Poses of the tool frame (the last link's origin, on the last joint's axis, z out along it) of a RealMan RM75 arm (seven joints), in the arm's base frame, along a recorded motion.
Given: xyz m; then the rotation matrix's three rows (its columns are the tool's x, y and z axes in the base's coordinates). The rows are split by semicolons.
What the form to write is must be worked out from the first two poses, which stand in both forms.
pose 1, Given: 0.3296 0.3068 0.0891; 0.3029 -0.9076 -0.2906; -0.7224 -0.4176 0.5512; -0.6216 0.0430 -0.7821
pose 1, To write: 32.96 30.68 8.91; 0.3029 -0.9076 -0.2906; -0.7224 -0.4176 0.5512; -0.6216 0.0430 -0.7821
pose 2, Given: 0.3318 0.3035 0.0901; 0.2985 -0.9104 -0.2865; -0.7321 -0.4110 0.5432; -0.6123 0.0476 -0.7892
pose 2, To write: 33.18 30.35 9.01; 0.2985 -0.9104 -0.2865; -0.7321 -0.4110 0.5432; -0.6123 0.0476 -0.7892
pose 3, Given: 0.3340 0.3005 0.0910; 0.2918 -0.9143 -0.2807; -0.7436 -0.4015 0.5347; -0.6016 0.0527 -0.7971
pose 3, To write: 33.40 30.05 9.10; 0.2918 -0.9143 -0.2807; -0.7436 -0.4015 0.5347; -0.6016 0.0527 -0.7971
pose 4, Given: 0.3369 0.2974 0.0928; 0.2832 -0.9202 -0.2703; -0.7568 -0.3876 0.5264; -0.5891 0.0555 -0.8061
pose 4, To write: 33.69 29.74 9.28; 0.2832 -0.9202 -0.2703; -0.7568 -0.3876 0.5264; -0.5891 0.0555 -0.8061
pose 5, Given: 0.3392 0.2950 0.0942; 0.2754 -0.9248 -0.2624; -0.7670 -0.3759 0.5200; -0.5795 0.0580 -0.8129
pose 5, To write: 33.92 29.50 9.42; 0.2754 -0.9248 -0.2624; -0.7670 -0.3759 0.5200; -0.5795 0.0580 -0.8129
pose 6, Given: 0.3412 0.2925 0.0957; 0.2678 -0.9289 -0.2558; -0.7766 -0.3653 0.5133; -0.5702 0.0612 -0.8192
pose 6, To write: 34.12 29.25 9.57; 0.2678 -0.9289 -0.2558; -0.7766 -0.3653 0.5133; -0.5702 0.0612 -0.8192
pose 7, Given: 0.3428 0.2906 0.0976; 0.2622 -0.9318 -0.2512; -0.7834 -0.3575 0.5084; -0.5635 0.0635 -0.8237
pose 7, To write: 34.28 29.06 9.76; 0.2622 -0.9318 -0.2512; -0.7834 -0.3575 0.5084; -0.5635 0.0635 -0.8237
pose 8, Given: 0.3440 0.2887 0.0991; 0.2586 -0.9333 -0.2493; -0.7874 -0.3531 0.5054; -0.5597 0.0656 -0.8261
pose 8, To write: 34.40 28.87 9.91; 0.2586 -0.9333 -0.2493; -0.7874 -0.3531 0.5054; -0.5597 0.0656 -0.8261
